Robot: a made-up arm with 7 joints. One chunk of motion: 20 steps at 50 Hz.
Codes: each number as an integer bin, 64 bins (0 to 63) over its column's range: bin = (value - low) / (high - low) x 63, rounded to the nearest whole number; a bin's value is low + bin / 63 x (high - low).
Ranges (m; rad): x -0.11..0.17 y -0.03..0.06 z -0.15..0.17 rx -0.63..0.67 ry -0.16..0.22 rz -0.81..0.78
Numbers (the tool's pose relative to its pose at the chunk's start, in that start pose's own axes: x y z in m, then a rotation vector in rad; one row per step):
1: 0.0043 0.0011 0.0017 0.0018 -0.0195 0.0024
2: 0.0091 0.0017 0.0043 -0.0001 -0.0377 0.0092
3: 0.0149 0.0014 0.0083 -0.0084 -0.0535 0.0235
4: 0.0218 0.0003 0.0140 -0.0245 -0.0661 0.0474
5: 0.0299 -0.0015 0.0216 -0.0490 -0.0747 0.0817
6: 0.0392 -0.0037 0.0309 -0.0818 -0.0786 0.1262
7: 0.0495 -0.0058 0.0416 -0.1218 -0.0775 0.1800
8: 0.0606 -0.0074 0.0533 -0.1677 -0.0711 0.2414
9: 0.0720 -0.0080 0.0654 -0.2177 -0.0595 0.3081
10: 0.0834 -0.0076 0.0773 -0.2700 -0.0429 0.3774
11: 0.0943 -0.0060 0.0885 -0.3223 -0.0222 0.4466
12: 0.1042 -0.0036 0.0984 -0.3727 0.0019 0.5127
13: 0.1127 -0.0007 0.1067 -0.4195 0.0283 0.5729
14: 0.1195 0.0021 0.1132 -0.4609 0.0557 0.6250
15: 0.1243 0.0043 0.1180 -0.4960 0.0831 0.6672
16: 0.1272 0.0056 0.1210 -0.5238 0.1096 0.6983
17: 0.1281 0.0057 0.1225 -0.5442 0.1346 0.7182
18: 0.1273 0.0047 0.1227 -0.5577 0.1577 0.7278
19: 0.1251 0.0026 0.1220 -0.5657 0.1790 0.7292
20: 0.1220 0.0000 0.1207 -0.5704 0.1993 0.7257
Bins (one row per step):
1: 26 22 30 31 23 32
2: 27 22 30 31 20 32
3: 28 22 31 30 18 33
4: 30 21 32 29 16 34
5: 31 20 34 28 14 35
6: 34 18 36 27 13 37
7: 36 17 38 25 14 39
8: 38 16 40 22 15 42
9: 41 15 42 20 17 44
10: 44 16 45 17 19 47
11: 46 17 47 15 23 50
12: 48 18 49 12 27 52
13: 50 21 51 10 31 55
14: 52 22 52 8 36 57
15: 53 24 53 6 40 59
16: 53 25 53 5 45 60
17: 54 25 54 4 49 61
18: 53 24 54 4 53 61
19: 53 23 54 3 56 61
20: 52 21 53 3 60 61

